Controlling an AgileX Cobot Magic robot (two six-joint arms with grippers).
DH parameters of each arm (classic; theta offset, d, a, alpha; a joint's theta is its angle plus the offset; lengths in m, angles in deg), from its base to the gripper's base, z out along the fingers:
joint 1: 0 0.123 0 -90
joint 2: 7.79 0 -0.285 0
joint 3: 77.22 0 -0.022 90
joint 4: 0 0.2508 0 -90
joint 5: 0 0 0.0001 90
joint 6: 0 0.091 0 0
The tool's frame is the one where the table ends.
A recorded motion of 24 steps. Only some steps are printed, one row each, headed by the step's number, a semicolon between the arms.
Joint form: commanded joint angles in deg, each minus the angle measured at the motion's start. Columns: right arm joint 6, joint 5, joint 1, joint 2, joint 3, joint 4; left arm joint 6, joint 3, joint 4, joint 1, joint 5, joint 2.
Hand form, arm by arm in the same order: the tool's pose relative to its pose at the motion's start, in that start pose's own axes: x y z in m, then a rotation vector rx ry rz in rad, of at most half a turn. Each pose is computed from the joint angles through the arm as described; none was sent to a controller.
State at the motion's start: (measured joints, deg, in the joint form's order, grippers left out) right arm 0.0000 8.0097 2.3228 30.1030 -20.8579 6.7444; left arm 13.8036 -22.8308 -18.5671 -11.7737 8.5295 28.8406
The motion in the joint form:
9: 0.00 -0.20 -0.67 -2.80 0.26 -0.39; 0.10 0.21 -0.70 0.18 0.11 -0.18
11: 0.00 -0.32 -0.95 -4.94 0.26 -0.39; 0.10 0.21 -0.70 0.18 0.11 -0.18
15: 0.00 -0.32 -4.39 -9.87 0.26 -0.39; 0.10 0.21 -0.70 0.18 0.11 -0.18
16: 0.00 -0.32 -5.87 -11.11 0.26 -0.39; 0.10 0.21 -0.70 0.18 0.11 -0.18
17: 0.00 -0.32 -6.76 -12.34 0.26 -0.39; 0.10 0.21 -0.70 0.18 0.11 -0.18
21: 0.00 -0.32 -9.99 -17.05 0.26 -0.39; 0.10 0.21 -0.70 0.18 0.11 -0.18
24: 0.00 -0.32 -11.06 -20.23 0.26 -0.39; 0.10 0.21 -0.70 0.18 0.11 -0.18
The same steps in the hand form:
9: -0.0026 -0.0009 -0.0086 0.0073 -0.0489 -0.0052; 0.0011 0.0002 -0.0004 -0.0009 0.0017 -0.0109
11: -0.0053 -0.0010 -0.0155 0.0079 -0.0886 -0.0052; 0.0011 0.0002 -0.0004 -0.0009 0.0017 -0.0109
15: -0.0106 -0.0051 -0.0318 0.0576 -0.1809 0.0003; 0.0011 0.0002 -0.0004 -0.0009 0.0017 -0.0109
16: -0.0118 -0.0067 -0.0361 0.0808 -0.2053 0.0022; 0.0011 0.0002 -0.0004 -0.0009 0.0017 -0.0109
17: -0.0127 -0.0074 -0.0403 0.0939 -0.2283 0.0024; 0.0011 0.0002 -0.0004 -0.0009 0.0017 -0.0109
21: -0.0154 -0.0087 -0.0566 0.1414 -0.3159 -0.0001; 0.0011 0.0002 -0.0004 -0.0009 0.0017 -0.0109
24: -0.0163 -0.0076 -0.0674 0.1543 -0.3728 -0.0051; 0.0011 0.0002 -0.0004 -0.0009 0.0017 -0.0109

